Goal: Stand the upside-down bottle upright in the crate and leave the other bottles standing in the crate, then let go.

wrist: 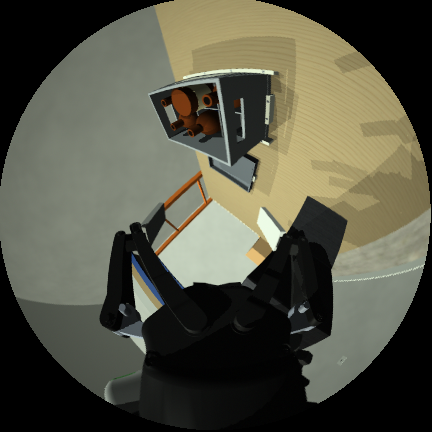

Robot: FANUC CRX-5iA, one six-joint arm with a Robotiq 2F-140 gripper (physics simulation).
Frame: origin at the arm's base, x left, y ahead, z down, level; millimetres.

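Seen in the pictures: gripper, fingertip midpoint: (212,212).
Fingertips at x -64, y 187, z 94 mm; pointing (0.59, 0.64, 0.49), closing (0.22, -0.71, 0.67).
A point is followed by its place in that frame.
A dark grey crate (245,120) @(x -113, y 254, z 271 mm) with a light rim stands on the wooden table in the upper middle of the wrist view. Inside it the upside-down bottle (184,102) @(x -159, y 375, z 222 mm) shows its wide, flat brown base toward the camera. Other brown bottles stand neck-up around it: one (208,122) @(x -83, y 366, z 269 mm) with a rounded shoulder near the lower side, one (209,100) @(x -165, y 296, z 223 mm) beside the upside-down bottle, and more at the left, partly hidden. My gripper (212,212) @(x -64, y 187, z 94 mm) is wide open and empty, apart from the crate, which lies beyond the fingertips in the view.
A shallow grey tray (237,171) @(x 201, y 365, z 380 mm) lies on the wooden table (330,150) @(x -80, y 76, z 385 mm) beside the crate. White strips (269,110) @(x -118, y 243, z 359 mm) edge the crate's base. An orange rail frame (183,192) borders a pale surface (210,240) behind the fingers. A tan box (256,254) shows near the right finger.
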